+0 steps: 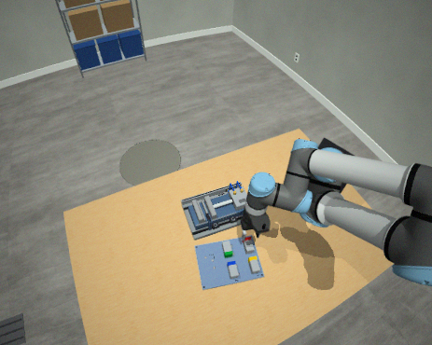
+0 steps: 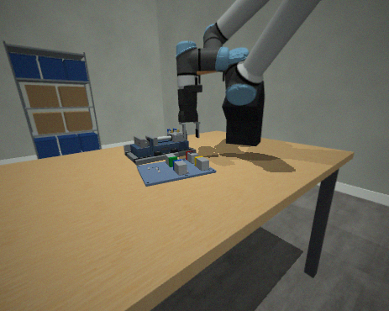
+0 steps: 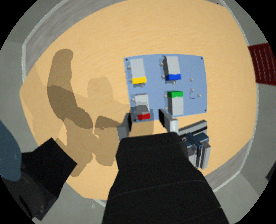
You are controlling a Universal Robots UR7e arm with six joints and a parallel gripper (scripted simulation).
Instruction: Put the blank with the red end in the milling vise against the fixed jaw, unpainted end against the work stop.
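My gripper is now 100 mm above the red-ended blank. From my hand the other things lie so: green-ended blank (90 mm ahead, 10 mm to the left, 100 mm below); then yellow-ended blank (10 mm behind, 90 mm to the left, 100 mm below); then plate (90 mm ahead, 60 mm to the left, 120 mm below).
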